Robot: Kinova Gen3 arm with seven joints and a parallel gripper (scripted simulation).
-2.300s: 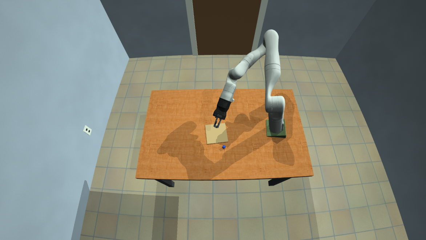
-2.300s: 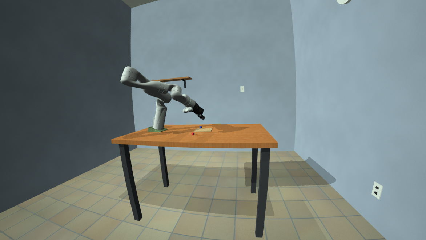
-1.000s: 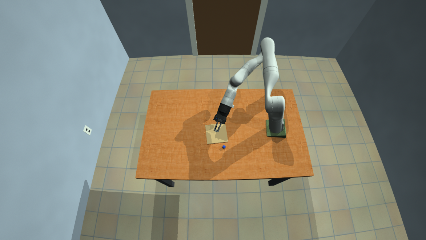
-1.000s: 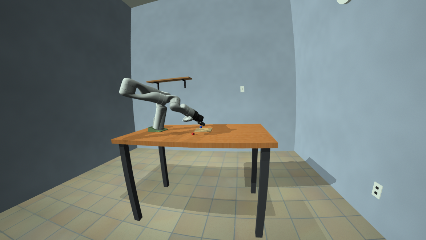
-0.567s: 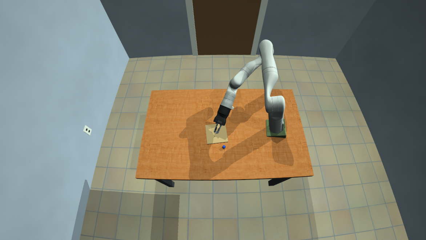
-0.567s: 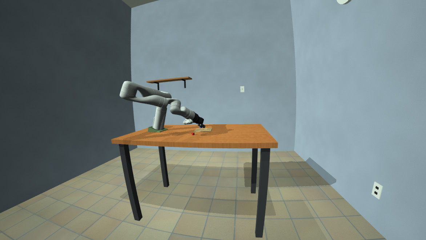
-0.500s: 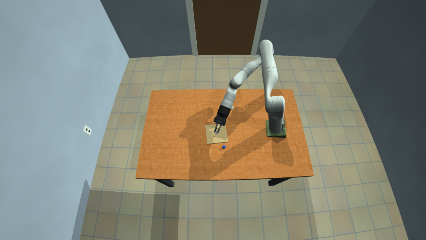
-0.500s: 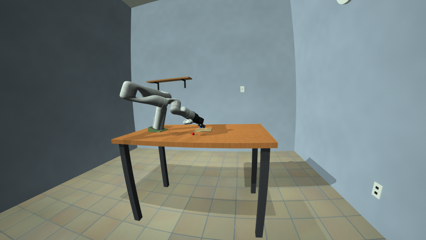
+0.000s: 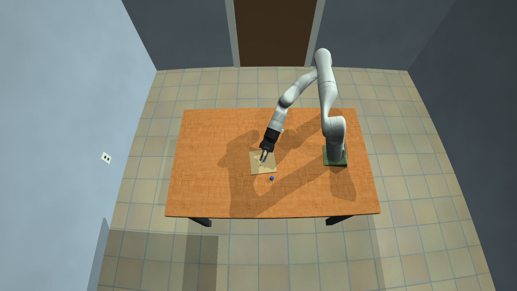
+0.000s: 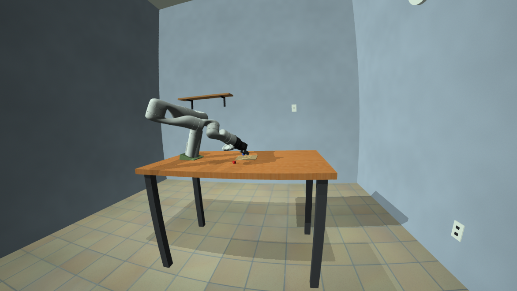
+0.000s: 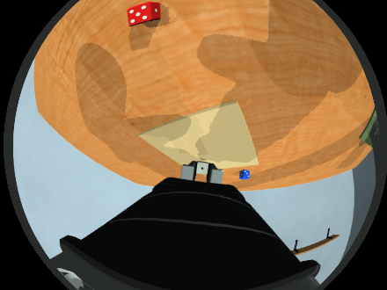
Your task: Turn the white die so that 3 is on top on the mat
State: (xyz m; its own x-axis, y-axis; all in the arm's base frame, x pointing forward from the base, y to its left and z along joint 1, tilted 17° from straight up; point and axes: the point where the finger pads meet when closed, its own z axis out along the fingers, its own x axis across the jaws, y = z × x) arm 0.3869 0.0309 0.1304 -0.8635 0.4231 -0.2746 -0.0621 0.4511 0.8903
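The tan mat lies 3 cm below my hand and 1 cm to the left of it. From my hand the other things lie so: blue die (11 cm to the left, 5 cm behind, 3 cm below); red die (17 cm to the right, 3 cm below, 3 cm behind); white die (1 cm to the left, 1 cm below).
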